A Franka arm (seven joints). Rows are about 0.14 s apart.
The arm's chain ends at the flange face. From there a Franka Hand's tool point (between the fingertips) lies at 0.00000 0.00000 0.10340 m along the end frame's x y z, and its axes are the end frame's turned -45 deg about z.
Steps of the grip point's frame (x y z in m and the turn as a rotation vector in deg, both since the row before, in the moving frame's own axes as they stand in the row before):
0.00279 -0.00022 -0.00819 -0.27 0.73 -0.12
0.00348 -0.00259 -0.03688 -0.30 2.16 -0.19
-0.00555 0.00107 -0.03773 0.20 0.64 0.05
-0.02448 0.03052 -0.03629 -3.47 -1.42 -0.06
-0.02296 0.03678 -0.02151 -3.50 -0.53 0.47
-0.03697 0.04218 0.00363 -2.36 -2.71 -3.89
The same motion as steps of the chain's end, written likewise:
0.00054 -0.00154 -0.00818 0.33 0.71 -0.12
-0.00251 -0.00191 -0.03681 1.32 1.74 -0.19
-0.00373 0.00575 -0.03772 0.59 0.31 0.05
0.00165 0.03266 -0.03607 -3.46 1.45 -0.06
0.00601 0.03709 -0.02131 -2.85 2.10 0.47
0.00391 0.04949 0.00383 -3.59 -0.25 -3.89

